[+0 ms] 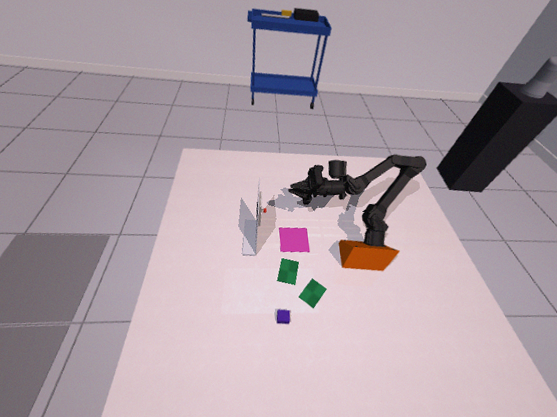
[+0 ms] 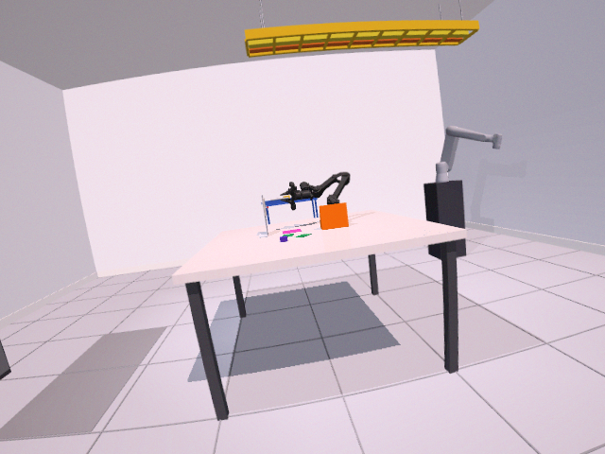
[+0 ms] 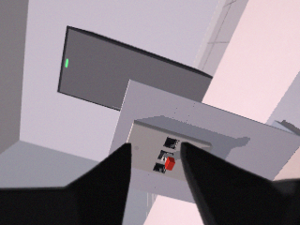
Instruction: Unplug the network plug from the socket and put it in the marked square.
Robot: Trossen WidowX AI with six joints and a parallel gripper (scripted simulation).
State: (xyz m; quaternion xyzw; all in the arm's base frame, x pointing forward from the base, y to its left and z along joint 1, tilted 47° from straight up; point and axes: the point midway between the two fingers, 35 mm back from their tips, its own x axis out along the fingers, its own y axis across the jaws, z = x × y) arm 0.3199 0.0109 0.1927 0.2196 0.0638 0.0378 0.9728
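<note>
My gripper tip is 10 cm short of the network plug, 8 cm to the right of it and 4 cm above it. From my gripper tip the other things lie so: magenta marked square 23 cm below, 7 cm to the left, 5 cm behind; then upright grey panel 12 cm ahead, 11 cm below, 8 cm to the left.
</note>
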